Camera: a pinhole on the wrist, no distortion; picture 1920 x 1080 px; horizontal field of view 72.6 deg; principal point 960.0 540.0 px. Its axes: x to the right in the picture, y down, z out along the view. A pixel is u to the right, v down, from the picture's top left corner.
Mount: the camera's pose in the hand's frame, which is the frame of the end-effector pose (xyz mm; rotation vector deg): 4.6 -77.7 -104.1 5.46 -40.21 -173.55
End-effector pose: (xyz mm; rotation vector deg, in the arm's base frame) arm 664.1 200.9 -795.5 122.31 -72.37 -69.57
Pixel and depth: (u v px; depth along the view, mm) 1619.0 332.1 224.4
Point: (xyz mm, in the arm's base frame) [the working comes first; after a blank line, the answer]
In the camera's frame: 113.2 -35.7 224.4

549.4 288.1 -745.0
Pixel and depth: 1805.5 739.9 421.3
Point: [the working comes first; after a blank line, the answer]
In the camera's frame: 272.6 64.4 421.3

341.7 459.2 -787.3
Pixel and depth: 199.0 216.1 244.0
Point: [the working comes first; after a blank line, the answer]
In the camera's frame: -142.1 -60.5 244.0

567.6 54.3 -850.7
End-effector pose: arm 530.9 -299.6 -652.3 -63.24 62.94 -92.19
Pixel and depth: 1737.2 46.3 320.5
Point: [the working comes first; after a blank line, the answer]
In the camera's frame: 190.6 -121.1 320.5

721.1 -159.6 -822.0
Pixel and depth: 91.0 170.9 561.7
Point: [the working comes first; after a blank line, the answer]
In the camera's frame: -373.5 -158.6 561.7

845.8 -761.4 -826.5
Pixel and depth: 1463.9 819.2 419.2
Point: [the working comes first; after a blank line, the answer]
In the camera's frame: 161.6 89.6 419.2

865.6 -184.6 -639.1
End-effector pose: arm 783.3 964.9 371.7 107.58 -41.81 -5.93
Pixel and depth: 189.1 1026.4 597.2
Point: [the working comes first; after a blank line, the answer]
In the camera's frame: -352.3 222.3 597.2

825.9 350.6 219.9
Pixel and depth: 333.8 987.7 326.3
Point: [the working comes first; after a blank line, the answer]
In the camera's frame: -156.3 111.8 326.3

812.3 697.6 278.4
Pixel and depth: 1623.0 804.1 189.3
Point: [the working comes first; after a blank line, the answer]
In the camera's frame: 96.0 38.3 189.3

683.8 964.7 283.1
